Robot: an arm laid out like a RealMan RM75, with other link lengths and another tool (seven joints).
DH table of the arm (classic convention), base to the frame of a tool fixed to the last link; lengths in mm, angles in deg. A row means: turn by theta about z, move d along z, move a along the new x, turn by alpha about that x. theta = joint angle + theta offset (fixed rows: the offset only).
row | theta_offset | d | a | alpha
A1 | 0 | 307.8 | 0 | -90
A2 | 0 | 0 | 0 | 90
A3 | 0 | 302.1 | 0 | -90
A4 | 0 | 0 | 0 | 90
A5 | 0 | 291.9 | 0 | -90
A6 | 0 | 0 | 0 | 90
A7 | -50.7 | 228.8 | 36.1 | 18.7
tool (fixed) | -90 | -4.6 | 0 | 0
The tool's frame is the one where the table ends.
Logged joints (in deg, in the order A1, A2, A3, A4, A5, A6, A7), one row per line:
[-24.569 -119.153 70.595 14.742 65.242 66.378 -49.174]
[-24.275 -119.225 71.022 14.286 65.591 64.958 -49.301]
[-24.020 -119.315 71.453 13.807 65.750 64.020 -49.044]
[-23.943 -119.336 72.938 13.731 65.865 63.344 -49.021]
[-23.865 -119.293 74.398 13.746 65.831 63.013 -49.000]
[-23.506 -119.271 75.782 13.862 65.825 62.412 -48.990]
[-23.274 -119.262 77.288 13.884 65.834 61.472 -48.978]
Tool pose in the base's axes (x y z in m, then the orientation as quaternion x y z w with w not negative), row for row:
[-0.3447 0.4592 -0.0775 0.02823 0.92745 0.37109 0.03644]
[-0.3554 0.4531 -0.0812 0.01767 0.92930 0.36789 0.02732]
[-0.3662 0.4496 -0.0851 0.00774 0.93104 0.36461 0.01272]
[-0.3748 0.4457 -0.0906 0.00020 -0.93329 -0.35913 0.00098]
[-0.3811 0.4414 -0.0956 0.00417 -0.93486 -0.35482 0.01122]
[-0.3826 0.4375 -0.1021 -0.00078 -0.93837 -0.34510 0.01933]
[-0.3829 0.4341 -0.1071 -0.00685 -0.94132 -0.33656 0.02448]
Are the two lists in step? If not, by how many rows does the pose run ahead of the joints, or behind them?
The pose runs 2 rows behind the joints: the pose in row i belongs to the joints in row i - 2.
